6 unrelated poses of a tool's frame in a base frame.
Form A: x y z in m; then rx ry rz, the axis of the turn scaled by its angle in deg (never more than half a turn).
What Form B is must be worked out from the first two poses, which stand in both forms.
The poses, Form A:
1: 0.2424 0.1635 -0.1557 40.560 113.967 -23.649
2: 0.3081 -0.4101 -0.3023 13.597 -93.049 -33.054
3: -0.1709 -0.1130 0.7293 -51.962 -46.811 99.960
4: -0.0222 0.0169 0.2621 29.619 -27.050 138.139
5: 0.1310 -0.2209 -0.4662 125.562 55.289 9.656
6: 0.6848 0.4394 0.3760 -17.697 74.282 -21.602
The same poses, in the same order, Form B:
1: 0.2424 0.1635 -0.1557 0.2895 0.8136 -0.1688 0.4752
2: 0.3081 -0.4101 -0.3023 0.1042 -0.7134 -0.2534 0.6449
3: -0.1709 -0.1130 0.7293 -0.3725 -0.3356 0.7166 0.4848
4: -0.0222 0.0169 0.2621 0.1957 -0.1788 0.9129 0.3103
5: 0.1310 -0.2209 -0.4662 0.8510 0.3747 0.0654 0.3622
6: 0.6848 0.4394 0.3760 -0.1424 0.5976 -0.1738 0.7696
